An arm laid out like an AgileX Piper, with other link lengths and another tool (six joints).
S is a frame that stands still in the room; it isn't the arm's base.
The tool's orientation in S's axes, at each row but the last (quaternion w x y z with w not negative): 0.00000, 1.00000, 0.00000, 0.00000; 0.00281, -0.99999, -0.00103, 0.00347; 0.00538, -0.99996, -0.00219, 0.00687; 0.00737, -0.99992, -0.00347, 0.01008; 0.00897, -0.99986, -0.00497, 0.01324; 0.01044, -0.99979, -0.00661, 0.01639; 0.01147, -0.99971, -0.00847, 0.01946; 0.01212, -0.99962, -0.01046, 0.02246; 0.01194, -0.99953, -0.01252, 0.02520; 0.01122, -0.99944, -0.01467, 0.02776; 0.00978, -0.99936, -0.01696, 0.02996; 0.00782, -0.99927, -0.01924, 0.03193
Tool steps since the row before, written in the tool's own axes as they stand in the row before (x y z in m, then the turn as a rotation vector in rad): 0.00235, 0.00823, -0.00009, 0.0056, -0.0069, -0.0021; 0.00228, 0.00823, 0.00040, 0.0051, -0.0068, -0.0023; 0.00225, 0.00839, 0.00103, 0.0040, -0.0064, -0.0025; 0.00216, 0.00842, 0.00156, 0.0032, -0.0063, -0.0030; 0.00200, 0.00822, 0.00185, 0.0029, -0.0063, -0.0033; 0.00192, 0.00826, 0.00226, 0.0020, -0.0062, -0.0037; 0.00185, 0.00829, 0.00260, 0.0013, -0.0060, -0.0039; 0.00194, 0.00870, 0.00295, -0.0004, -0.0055, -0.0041; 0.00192, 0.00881, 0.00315, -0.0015, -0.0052, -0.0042; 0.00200, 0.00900, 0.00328, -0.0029, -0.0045, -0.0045; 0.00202, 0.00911, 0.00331, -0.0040, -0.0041, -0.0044; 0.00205, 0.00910, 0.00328, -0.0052, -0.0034, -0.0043
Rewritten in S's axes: 0.00235, -0.00823, 0.00009, 0.0056, 0.0069, 0.0021; 0.00229, -0.00822, -0.00046, 0.0051, 0.0068, 0.0023; 0.00227, -0.00837, -0.00115, 0.0040, 0.0064, 0.0025; 0.00219, -0.00838, -0.00173, 0.0032, 0.0063, 0.0030; 0.00203, -0.00816, -0.00205, 0.0029, 0.0063, 0.0033; 0.00195, -0.00818, -0.00250, 0.0020, 0.0061, 0.0038; 0.00188, -0.00820, -0.00286, 0.0014, 0.0059, 0.0040; 0.00198, -0.00858, -0.00325, -0.0003, 0.0054, 0.0042; 0.00197, -0.00868, -0.00346, -0.0014, 0.0051, 0.0044; 0.00207, -0.00886, -0.00359, -0.0028, 0.0043, 0.0048; 0.00212, -0.00897, -0.00361, -0.0039, 0.0039, 0.0047; 0.00218, -0.00897, -0.00356, -0.0050, 0.0031, 0.0047
